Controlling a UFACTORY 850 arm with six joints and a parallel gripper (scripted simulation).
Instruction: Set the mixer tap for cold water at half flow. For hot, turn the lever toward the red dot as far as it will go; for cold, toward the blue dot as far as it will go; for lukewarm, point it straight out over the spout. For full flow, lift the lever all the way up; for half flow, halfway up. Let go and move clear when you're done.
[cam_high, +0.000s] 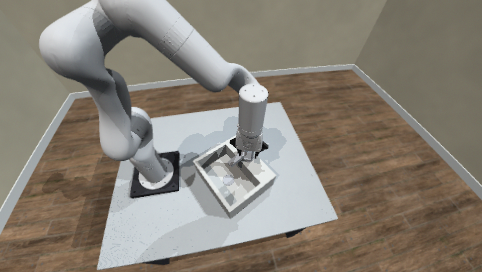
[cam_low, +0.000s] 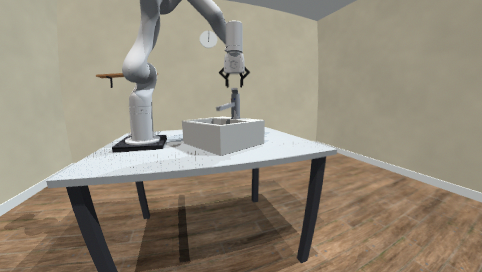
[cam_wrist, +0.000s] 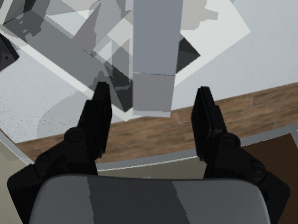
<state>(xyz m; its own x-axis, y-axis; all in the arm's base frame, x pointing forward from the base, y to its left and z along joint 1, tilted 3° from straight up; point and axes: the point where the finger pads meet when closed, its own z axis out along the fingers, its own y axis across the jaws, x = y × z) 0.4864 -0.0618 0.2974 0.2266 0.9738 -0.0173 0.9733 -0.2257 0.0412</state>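
Right now the lever is 30 mm to the left of my hand, 30 mm below it and 10 mm ahead of it. Also, from my hand: grey mixer tap (80 mm below, 60 mm to the left, 10 mm ahead); white sink basin (270 mm below, 80 mm behind, 20 mm to the left).
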